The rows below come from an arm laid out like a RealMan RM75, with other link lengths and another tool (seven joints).
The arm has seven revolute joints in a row. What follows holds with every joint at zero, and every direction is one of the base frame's.
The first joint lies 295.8 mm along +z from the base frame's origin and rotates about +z.
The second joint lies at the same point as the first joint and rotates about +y.
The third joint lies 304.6 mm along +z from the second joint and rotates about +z.
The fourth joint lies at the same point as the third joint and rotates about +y.
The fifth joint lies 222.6 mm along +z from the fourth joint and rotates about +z.
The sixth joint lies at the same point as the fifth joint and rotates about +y.
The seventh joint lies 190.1 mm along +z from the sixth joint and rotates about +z.
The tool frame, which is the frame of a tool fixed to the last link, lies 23 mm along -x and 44 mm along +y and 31 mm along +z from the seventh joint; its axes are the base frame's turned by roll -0.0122, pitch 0 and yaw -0.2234 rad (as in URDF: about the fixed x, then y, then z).
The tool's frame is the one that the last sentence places.
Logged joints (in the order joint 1, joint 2, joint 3, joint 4, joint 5, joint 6, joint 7), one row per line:
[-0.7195, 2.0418, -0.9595, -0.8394, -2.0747, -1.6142, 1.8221]
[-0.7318, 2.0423, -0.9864, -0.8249, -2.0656, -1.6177, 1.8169]
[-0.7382, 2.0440, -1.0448, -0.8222, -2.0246, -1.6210, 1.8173]
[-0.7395, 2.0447, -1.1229, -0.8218, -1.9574, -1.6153, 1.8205]
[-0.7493, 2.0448, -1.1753, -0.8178, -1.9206, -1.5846, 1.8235]
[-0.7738, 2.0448, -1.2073, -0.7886, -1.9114, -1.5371, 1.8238]
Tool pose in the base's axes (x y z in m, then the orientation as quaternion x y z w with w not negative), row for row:
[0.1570, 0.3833, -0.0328, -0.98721, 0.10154, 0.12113, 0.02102]
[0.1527, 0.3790, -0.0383, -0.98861, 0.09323, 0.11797, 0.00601]
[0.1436, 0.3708, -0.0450, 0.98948, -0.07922, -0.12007, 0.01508]
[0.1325, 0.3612, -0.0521, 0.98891, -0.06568, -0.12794, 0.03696]
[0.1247, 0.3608, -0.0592, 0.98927, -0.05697, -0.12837, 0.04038]
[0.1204, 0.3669, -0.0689, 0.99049, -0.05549, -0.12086, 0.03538]
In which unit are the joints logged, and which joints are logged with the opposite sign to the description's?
The joints are logged in radians. Opposite sign: joint 1.
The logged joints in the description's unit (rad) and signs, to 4 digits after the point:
[0.7195, 2.0418, -0.9595, -0.8394, -2.0747, -1.6142, 1.8221]
[0.7318, 2.0423, -0.9864, -0.8249, -2.0656, -1.6177, 1.8169]
[0.7382, 2.0440, -1.0448, -0.8222, -2.0246, -1.6210, 1.8173]
[0.7395, 2.0447, -1.1229, -0.8218, -1.9574, -1.6153, 1.8205]
[0.7493, 2.0448, -1.1753, -0.8178, -1.9206, -1.5846, 1.8235]
[0.7738, 2.0448, -1.2073, -0.7886, -1.9114, -1.5371, 1.8238]

